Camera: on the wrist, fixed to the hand. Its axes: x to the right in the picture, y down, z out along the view.
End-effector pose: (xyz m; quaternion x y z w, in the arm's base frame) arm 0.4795 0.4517 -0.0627 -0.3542 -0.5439 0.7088 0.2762
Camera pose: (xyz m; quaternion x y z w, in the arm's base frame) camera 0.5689 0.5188 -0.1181 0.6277 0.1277 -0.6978 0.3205
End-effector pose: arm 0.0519 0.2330 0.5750 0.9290 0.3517 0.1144 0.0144
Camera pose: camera 0.0559 0.2062 0.6968 -0.9016 0.4197 -0.0784 0.0697
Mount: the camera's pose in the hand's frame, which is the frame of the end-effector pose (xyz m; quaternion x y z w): 0.0100 0.0358 -0.1191 0.0021 -0.0118 0.7161 0.6979
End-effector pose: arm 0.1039 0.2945 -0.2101 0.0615 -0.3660 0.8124 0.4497
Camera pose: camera 0.0976 0.3670 -0.3114 0.2086 0.3031 -0.8891 0.2724
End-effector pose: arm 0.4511 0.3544 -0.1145 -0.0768 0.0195 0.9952 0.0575
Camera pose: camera 0.4550 0.3143 -0.2326 0.0278 -0.0700 -0.7366 0.6721
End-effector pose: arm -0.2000 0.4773 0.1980 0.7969 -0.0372 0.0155 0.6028
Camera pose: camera -0.1904 0.5818 0.2655 0.5310 -0.6037 0.4331 0.4075
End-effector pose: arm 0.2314 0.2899 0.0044 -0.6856 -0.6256 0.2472 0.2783
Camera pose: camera 0.3400 0.2890 0.0659 -0.9230 0.0516 0.3812 0.0113
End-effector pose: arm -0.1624 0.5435 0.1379 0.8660 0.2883 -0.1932 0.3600
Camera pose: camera -0.1168 0.6141 0.2302 0.8093 -0.4236 0.1121 0.3912
